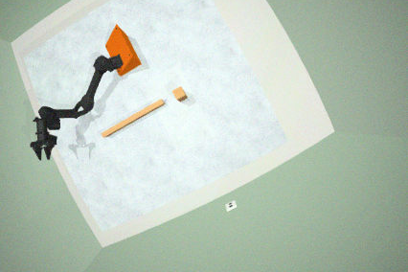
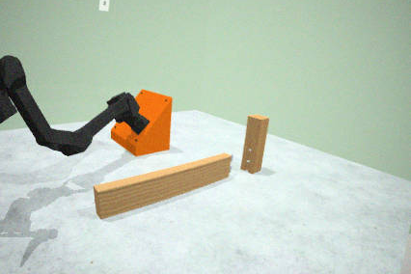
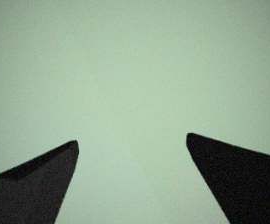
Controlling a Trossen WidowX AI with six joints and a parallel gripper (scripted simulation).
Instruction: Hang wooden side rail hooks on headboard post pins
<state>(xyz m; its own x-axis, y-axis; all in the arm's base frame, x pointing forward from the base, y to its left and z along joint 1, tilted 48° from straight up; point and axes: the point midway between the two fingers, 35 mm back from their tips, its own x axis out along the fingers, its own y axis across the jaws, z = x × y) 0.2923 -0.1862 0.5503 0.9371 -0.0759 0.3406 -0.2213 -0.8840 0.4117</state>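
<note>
Right now my gripper tip is 780 mm to the right of the headboard post, 210 mm above it and 20 mm past it.
</note>
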